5 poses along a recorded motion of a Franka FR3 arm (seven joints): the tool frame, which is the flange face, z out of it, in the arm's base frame.
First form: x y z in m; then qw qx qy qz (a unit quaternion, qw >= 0).
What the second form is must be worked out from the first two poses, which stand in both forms.
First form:
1: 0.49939, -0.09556, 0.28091, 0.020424, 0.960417, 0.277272, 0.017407
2: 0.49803, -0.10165, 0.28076, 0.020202, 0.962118, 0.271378, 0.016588
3: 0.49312, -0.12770, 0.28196, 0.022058, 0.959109, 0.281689, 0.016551
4: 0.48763, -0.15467, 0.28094, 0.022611, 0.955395, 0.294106, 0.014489
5: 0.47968, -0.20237, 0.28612, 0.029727, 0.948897, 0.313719, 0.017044
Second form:
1:
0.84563, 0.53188, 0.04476
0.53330, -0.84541, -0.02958
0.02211, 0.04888, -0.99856
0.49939, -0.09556, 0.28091

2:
0.85216, 0.52152, 0.04288
0.52287, -0.85189, -0.02987
0.02095, 0.04788, -0.99863
0.49803, -0.10165, 0.28076

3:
0.84075, 0.53961, 0.04418
0.54107, -0.84033, -0.03299
0.01932, 0.05164, -0.99848
0.49312, -0.12770, 0.28196

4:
0.82658, 0.56132, 0.04099
0.56263, -0.82598, -0.03468
0.01439, 0.05173, -0.99856
0.48763, -0.15467, 0.28094

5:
0.80258, 0.59436, 0.05100
0.59639, -0.80139, -0.04572
0.01369, 0.06711, -0.99765
0.47968, -0.20237, 0.28612

